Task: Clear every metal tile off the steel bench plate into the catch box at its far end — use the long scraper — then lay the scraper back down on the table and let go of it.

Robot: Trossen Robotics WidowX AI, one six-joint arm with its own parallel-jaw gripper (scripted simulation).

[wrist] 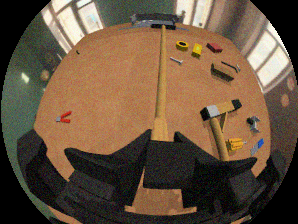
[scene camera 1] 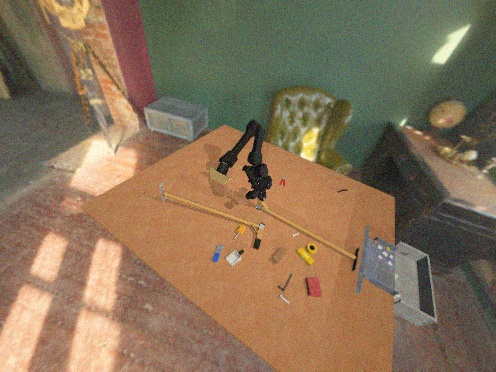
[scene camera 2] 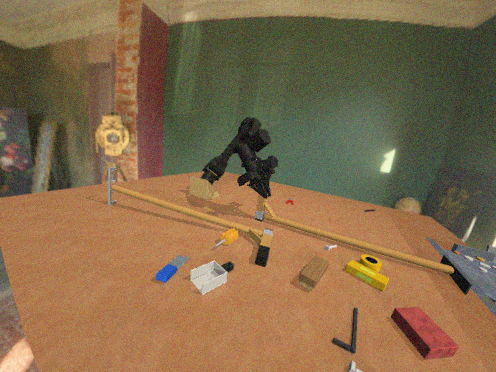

Scene:
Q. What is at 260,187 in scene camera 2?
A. My gripper.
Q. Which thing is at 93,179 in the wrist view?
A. My gripper.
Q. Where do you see a long scraper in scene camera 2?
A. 446,266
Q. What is my gripper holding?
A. A long scraper.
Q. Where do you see a long scraper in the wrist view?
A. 169,165

